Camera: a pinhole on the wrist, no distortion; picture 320 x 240 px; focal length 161.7 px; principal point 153.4 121.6 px. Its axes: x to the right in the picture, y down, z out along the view. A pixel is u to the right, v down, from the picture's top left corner.
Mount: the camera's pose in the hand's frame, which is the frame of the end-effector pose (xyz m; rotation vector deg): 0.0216 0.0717 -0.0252 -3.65 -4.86 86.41
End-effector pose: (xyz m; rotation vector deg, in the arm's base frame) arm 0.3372 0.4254 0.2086 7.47 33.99 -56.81
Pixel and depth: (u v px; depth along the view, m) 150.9 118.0 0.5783
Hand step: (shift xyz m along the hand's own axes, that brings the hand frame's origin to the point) -0.0214 0.0558 0.5515
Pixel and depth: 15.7 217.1 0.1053
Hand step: -0.0557 -0.0151 0.0722
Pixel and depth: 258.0 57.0 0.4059
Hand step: 0.1598 0.3194 0.3985
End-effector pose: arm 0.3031 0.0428 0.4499 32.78 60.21 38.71
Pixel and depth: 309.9 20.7 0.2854
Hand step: 0.1880 0.3333 0.2803
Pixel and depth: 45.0 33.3 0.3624
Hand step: 0.1689 -0.1869 0.3503
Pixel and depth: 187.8 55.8 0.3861
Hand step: 0.1458 0.1399 0.3753
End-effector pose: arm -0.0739 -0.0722 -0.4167 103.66 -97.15 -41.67
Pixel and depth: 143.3 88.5 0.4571
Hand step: 0.0692 0.0326 0.4382
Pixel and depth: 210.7 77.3 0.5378
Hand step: 0.1281 0.2471 0.5272
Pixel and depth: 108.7 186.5 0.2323
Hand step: -0.0971 0.0109 0.1961
